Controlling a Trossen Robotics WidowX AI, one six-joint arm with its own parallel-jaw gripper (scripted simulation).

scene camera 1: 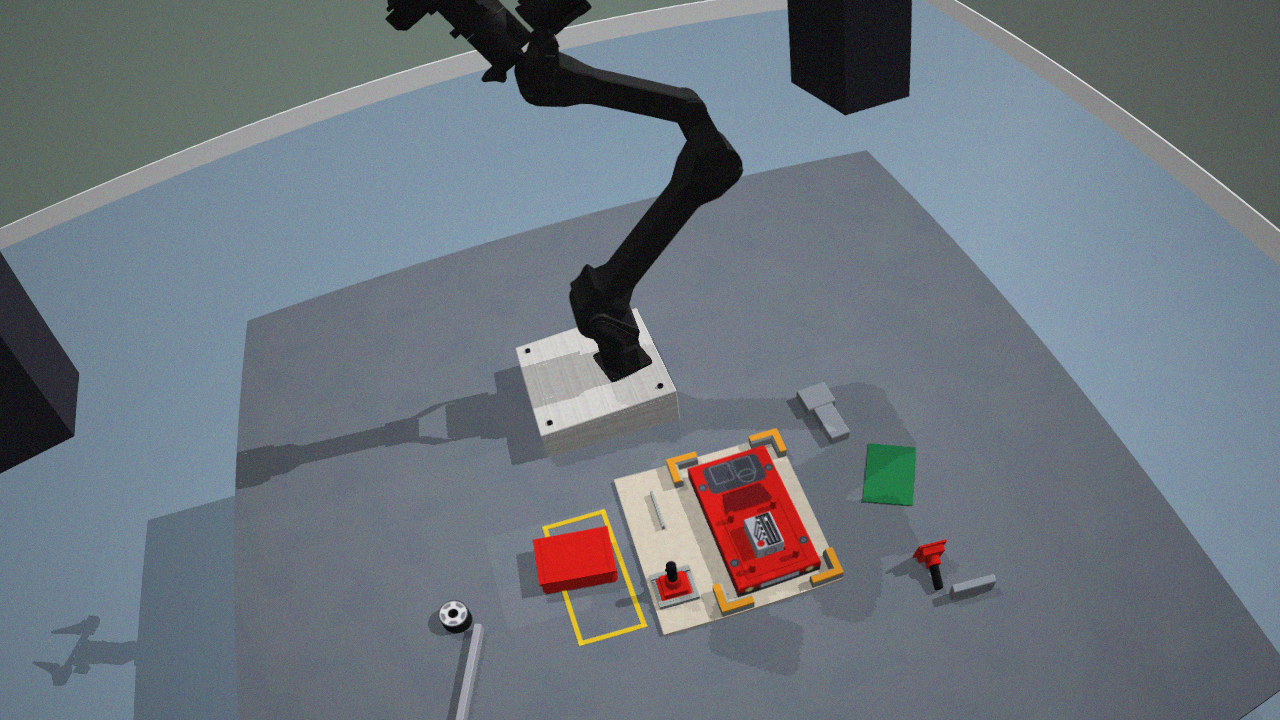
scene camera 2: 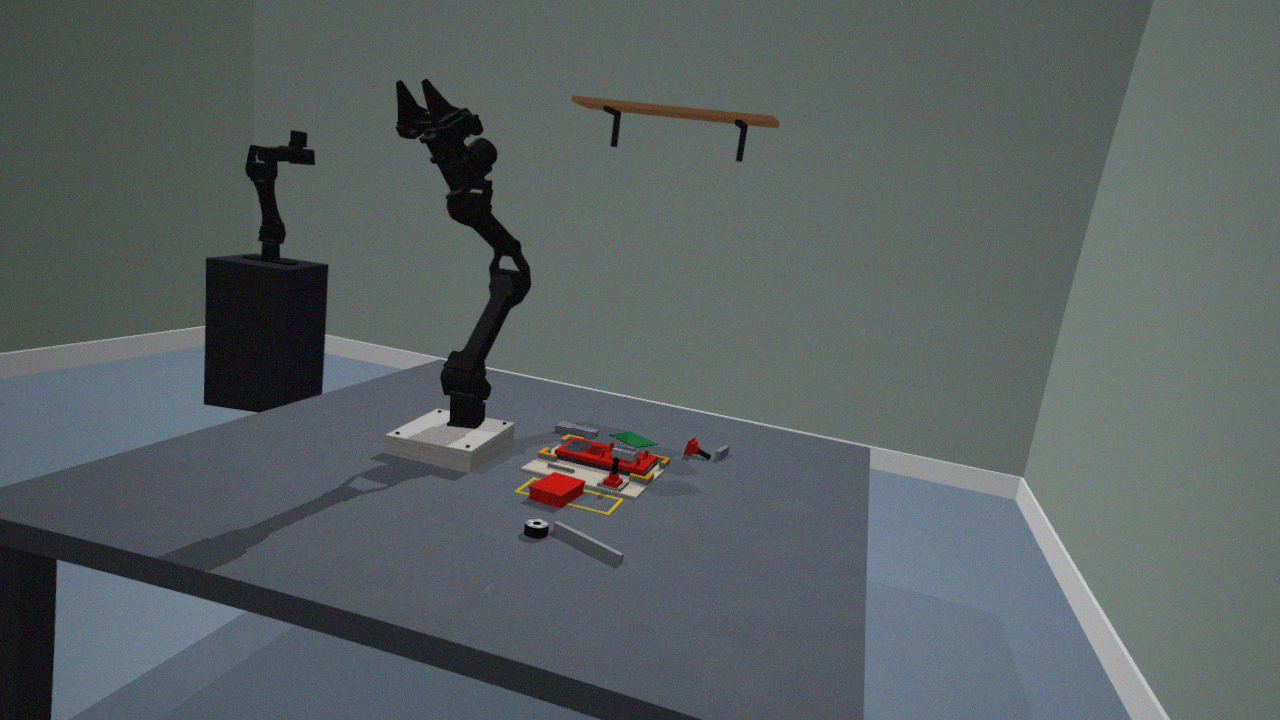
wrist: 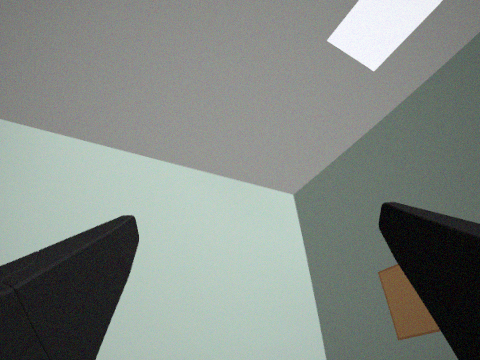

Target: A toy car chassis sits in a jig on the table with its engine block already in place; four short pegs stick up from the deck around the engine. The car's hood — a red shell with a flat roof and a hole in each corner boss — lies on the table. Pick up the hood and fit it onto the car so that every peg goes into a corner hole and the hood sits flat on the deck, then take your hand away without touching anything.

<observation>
red hood: scene camera 1; scene camera 2; not seen in the wrist view (out of frame)
same spot on red hood: (scene camera 2: 557, 490) = (scene camera 1: 548, 571)
</observation>
